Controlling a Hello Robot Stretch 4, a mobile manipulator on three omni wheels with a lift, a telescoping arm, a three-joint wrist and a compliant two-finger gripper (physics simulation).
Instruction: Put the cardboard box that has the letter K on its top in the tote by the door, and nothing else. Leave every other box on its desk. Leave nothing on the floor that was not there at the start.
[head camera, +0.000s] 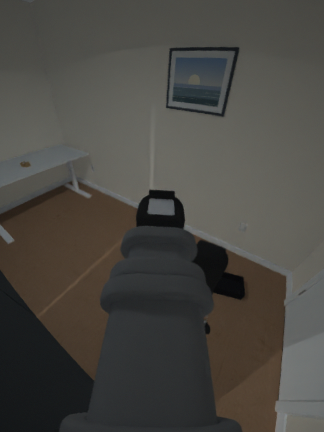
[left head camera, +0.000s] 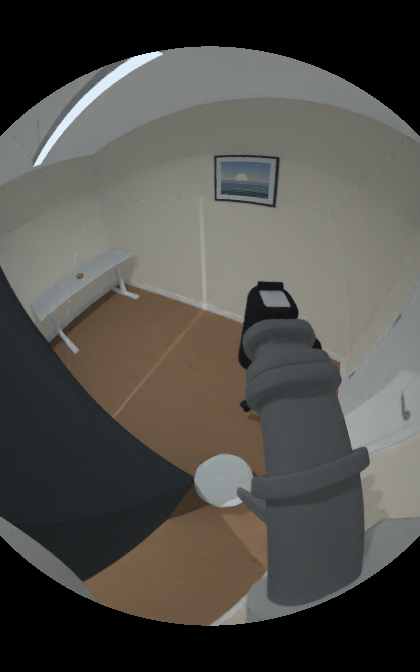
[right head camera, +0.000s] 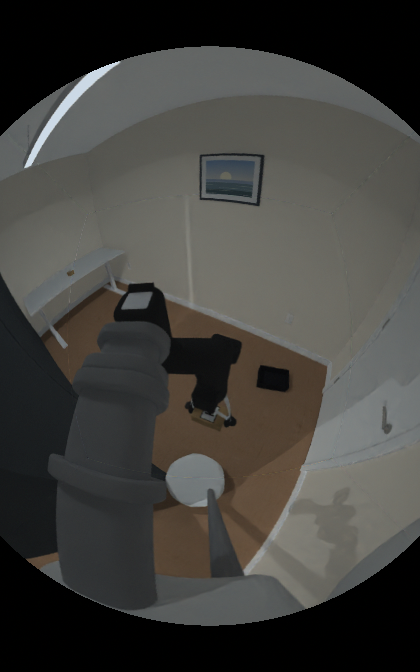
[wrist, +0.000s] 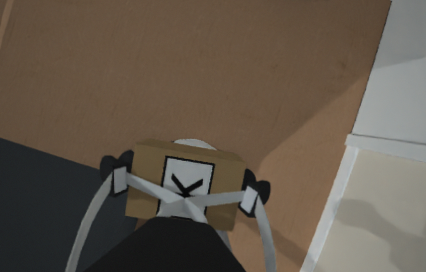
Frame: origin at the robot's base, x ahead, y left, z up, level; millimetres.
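Where they show: gripper, between the fingertips: (wrist: 187, 174).
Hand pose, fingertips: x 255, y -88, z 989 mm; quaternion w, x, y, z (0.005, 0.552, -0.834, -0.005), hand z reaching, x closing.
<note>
Things, the pixels of their centre, and the offset from my fingertips. Level surfaces: height alone.
- cardboard box with the letter K, middle of its body: (wrist: 186, 181) dx -1, dy +1, dz +21 mm
- black tote, middle of its body: (head camera: 227, 284) dx +628, dy -642, dz -966 mm
- white desk, height of its surface: dz -296 mm
The cardboard box with the letter K (wrist: 145, 175) (right head camera: 213, 425) is between the fingertips in the wrist view, label facing the camera. My gripper (wrist: 187, 174) (right head camera: 210, 414) is shut on it, a pad at each end, and holds it above the floor. The black tote (right head camera: 273, 378) (head camera: 232, 286) stands on the floor near the far right corner, by the door. In the right head view the tote is beyond and to the right of the gripper, apart from it. In the left head view the arm hides most of the gripper and the box.
A white door (right head camera: 365, 415) (left head camera: 385, 415) is at the right. A large dark panel (left head camera: 65, 440) (head camera: 35, 350) (wrist: 45, 205) stands close on the left. A white desk (head camera: 45, 161) (left head camera: 105, 265) with a small brown object (head camera: 25, 164) stands at the far left. A framed picture (head camera: 201, 80) hangs on the wall.
</note>
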